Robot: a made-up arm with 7 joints.
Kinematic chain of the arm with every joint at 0, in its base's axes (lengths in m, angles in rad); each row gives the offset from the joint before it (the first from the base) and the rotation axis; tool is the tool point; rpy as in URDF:
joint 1: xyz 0 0 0.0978 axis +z
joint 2: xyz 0 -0.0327 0.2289 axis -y
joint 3: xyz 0 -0.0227 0.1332 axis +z
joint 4: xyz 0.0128 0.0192 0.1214 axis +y
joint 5: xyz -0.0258 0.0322 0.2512 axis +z
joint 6: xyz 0 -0.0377 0.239 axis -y
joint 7: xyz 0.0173 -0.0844 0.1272 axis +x
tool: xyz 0 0 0 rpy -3.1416 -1.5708 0
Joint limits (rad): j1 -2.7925..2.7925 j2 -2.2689..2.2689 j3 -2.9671..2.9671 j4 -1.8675..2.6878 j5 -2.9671..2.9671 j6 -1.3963..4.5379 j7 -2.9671..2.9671
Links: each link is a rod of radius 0.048 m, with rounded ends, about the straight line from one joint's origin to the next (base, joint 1, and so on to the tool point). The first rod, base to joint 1, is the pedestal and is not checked.
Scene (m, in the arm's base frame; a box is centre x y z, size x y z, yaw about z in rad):
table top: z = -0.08
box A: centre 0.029 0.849 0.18 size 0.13 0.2 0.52 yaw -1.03
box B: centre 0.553 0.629 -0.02 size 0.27 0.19 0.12 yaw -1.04
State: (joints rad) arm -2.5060 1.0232 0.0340 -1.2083 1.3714 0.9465 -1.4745
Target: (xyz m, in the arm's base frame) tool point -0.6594 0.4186 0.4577
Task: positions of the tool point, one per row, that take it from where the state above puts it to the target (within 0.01 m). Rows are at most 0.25 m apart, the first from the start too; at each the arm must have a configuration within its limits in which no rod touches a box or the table.
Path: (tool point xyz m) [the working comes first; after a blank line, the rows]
Joints at the target: -1.1614 0.9001 0.7861 -1.0913 1.2626 0.7767 -1.4745
Straight joint move there: touches box A.

1: 0.2994 0.6177 0.1328
2: 0.0993 0.6427 0.1156
3: -0.0852 0.6121 0.1188
4: -0.2406 0.6325 0.1887
5: -0.3988 0.6052 0.2686
6: -0.5435 0.5318 0.3584
7: -0.6594 0.4186 0.4577

